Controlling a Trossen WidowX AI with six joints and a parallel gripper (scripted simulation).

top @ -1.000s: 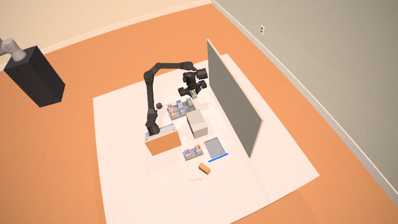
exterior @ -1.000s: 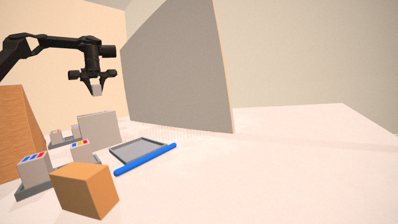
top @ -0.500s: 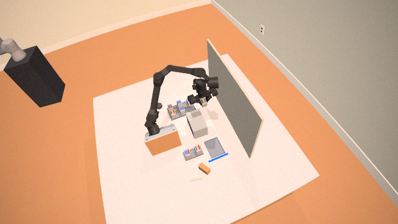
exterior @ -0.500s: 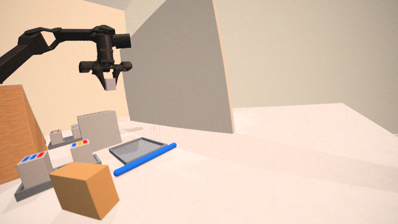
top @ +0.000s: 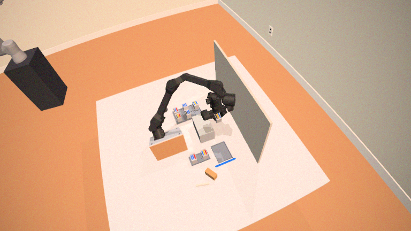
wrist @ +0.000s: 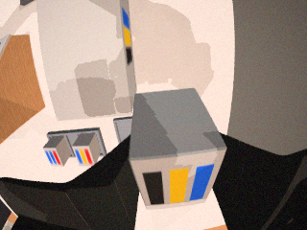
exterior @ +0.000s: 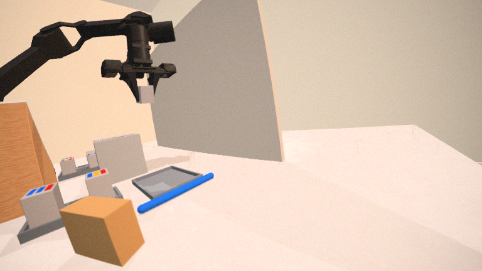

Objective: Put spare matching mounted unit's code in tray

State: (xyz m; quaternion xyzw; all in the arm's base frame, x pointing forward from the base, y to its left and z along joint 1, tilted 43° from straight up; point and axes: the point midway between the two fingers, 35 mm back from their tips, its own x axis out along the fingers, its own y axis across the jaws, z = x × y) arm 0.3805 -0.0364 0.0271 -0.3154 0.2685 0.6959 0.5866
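Right now my gripper tip is 2 cm past the grey tray, 13 cm to the left of it and 18 cm above it. Round my gripper tip: grey spare block (3 cm above); then tall grey panel (15 cm ahead, 7 cm to the left, 4 cm above); then mounted unit (9 cm behind, 6 cm to the left, 13 cm below).
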